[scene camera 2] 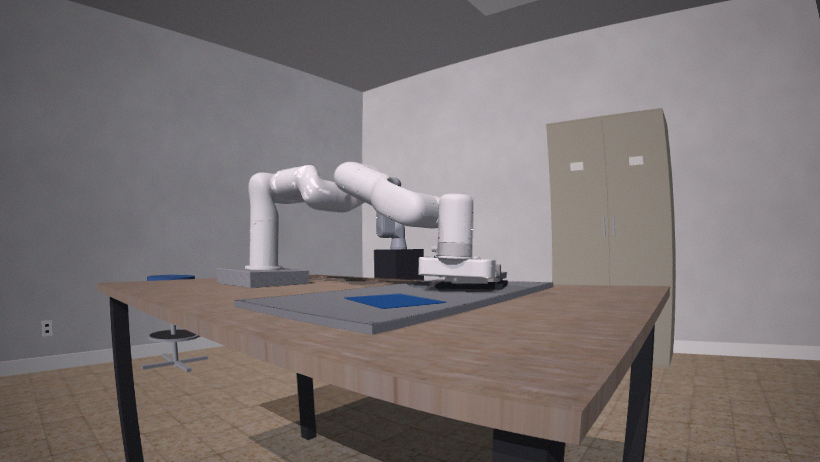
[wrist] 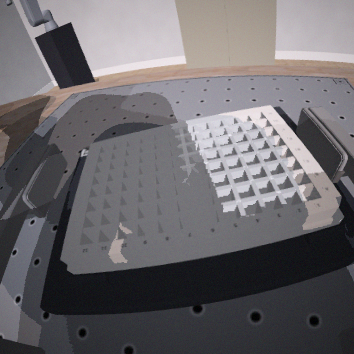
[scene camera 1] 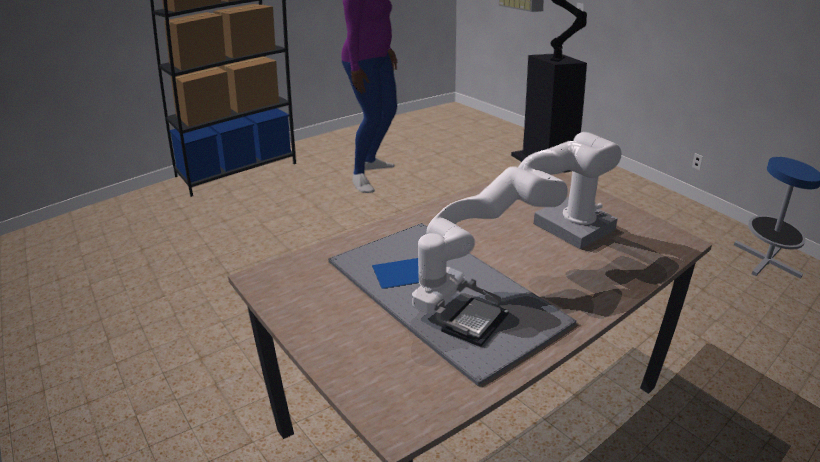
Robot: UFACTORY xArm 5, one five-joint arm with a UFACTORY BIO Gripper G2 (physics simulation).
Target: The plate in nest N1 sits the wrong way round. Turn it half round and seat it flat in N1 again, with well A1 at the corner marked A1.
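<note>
The light grey well plate lies over the black nest. In the wrist view its near edge carries small numbers, with the two-digit ones at the left, and its two near corners look cut. A small pale mark shows on the nest by the plate's far left corner; I cannot read it. Whether the plate sits fully flat is hard to tell. My gripper is open, low over the nest. One finger stands off each short end of the plate, with a gap visible at the left. In scene camera 2 the gripper body hides most of the plate.
A blue square sheet lies on the grey perforated board behind the nest. The board lies on the wooden table. A person stands beyond the table, near the box shelf.
</note>
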